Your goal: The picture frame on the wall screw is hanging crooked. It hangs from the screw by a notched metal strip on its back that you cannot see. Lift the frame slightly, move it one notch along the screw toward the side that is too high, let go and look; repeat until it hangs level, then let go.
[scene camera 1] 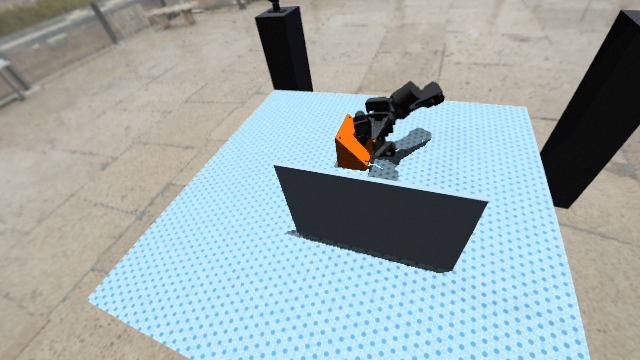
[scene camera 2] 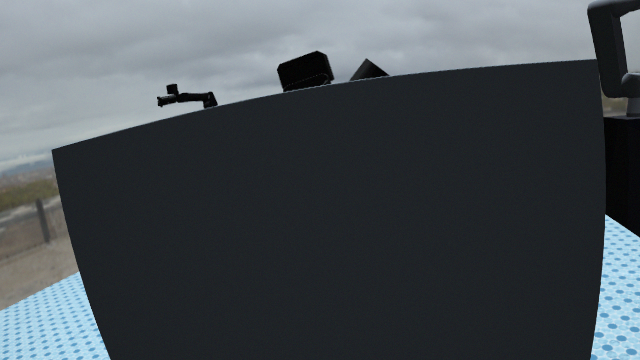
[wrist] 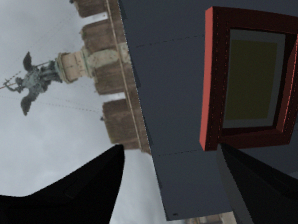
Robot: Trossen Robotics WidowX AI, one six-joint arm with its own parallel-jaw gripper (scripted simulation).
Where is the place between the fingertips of my gripper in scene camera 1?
375,147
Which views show the picture frame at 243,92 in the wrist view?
The wrist view only.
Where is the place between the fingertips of my gripper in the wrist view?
At 170,151
